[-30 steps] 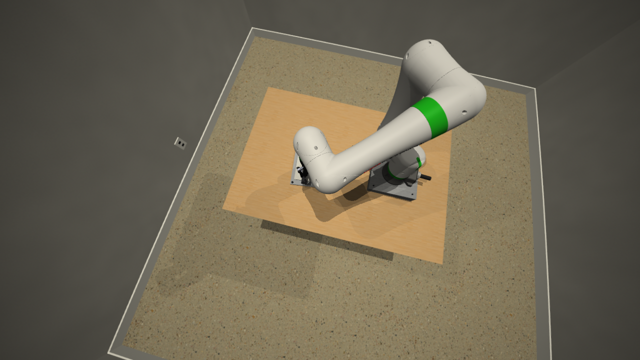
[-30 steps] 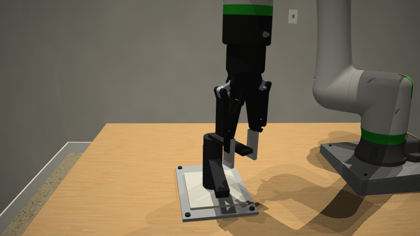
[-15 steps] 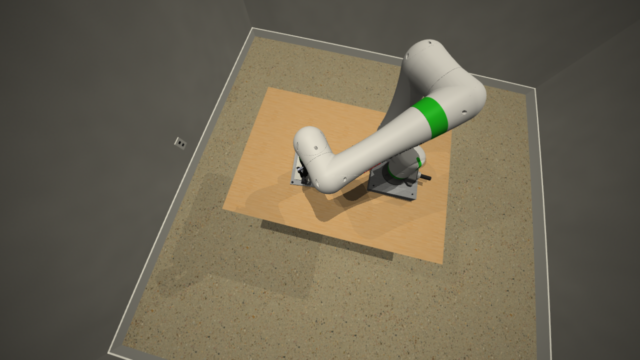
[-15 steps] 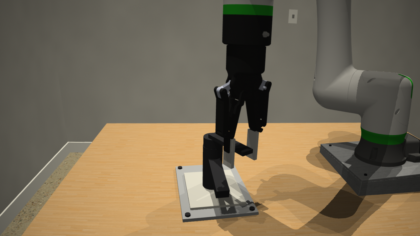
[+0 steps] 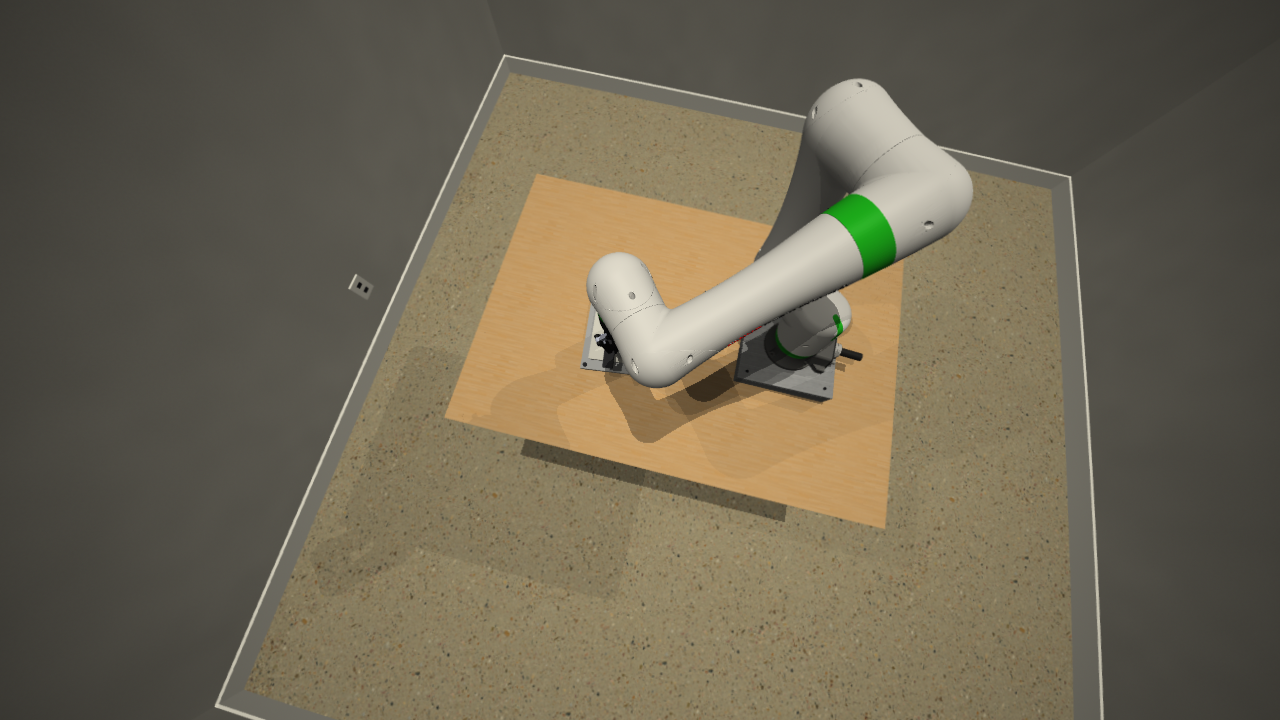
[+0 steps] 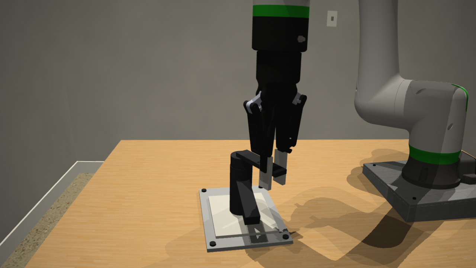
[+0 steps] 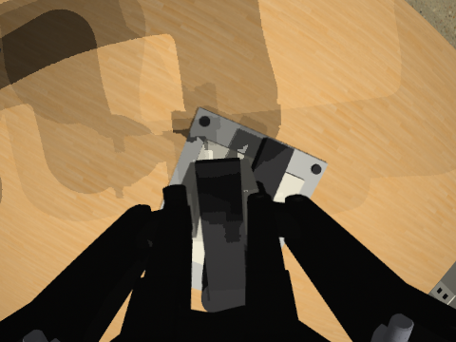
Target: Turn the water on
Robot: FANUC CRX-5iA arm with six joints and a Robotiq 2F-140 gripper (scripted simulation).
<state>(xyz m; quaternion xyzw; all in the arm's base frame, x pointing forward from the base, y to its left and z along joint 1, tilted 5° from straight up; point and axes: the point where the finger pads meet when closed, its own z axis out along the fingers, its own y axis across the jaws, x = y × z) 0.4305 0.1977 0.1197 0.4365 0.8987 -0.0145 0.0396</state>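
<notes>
Now: the lever 3 cm to the right of my hand and 2 cm ahead of it. Round my hand: black tap (5 cm to the right, 5 cm below, 4 cm ahead).
</notes>
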